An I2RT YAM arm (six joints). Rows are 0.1 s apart.
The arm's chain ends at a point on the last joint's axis. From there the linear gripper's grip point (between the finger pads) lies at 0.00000 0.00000 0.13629 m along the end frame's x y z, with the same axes.
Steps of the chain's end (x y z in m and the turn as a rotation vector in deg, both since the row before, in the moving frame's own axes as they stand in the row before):
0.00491 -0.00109 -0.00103 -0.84 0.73 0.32
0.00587 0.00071 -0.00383 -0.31 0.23 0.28
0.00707 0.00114 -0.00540 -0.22 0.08 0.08
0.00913 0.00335 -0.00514 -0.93 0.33 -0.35
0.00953 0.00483 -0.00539 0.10 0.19 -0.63
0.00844 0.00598 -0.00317 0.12 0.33 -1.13
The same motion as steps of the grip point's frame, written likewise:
0.00664 0.00091 -0.00106 -0.84 0.73 0.32
0.00642 0.00145 -0.00383 -0.31 0.23 0.28
0.00726 0.00166 -0.00540 -0.22 0.08 0.08
0.00992 0.00556 -0.00516 -0.93 0.33 -0.35
0.00998 0.00459 -0.00539 0.10 0.19 -0.63
0.00922 0.00569 -0.00317 0.12 0.33 -1.13

